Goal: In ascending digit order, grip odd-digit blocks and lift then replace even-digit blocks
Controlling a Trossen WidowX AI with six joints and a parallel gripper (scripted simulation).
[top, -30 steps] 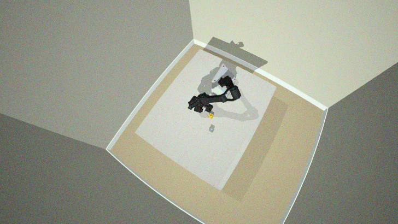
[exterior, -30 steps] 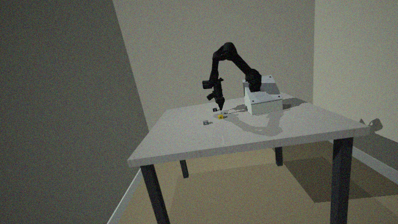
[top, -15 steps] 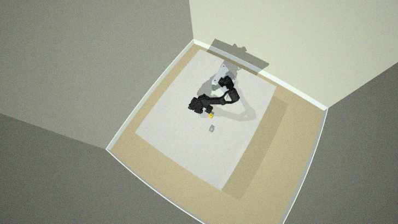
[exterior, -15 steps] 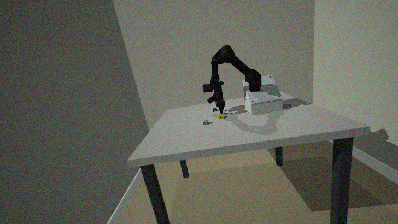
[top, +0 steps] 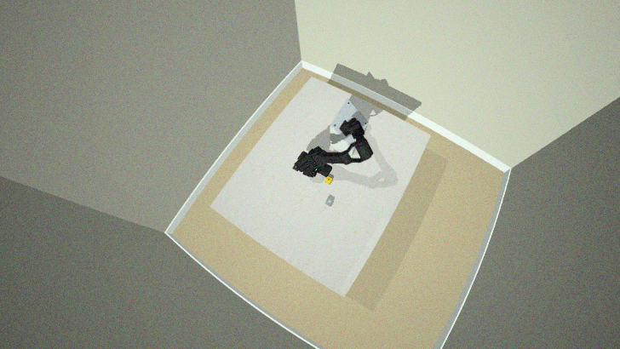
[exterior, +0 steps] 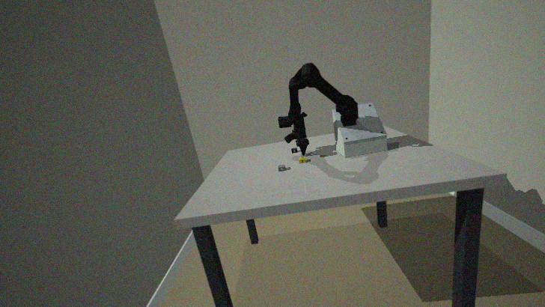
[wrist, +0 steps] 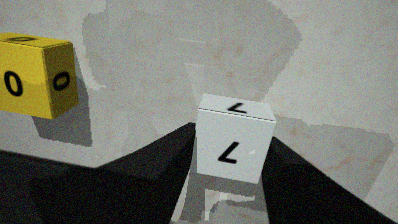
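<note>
The white block is right at my gripper tip. Round my gripper tip: black block (40 mm ahead, 100 mm to the right); then grey block (120 mm ahead, 160 mm to the left); then yellow block (20 mm ahead, 100 mm to the left).
</note>
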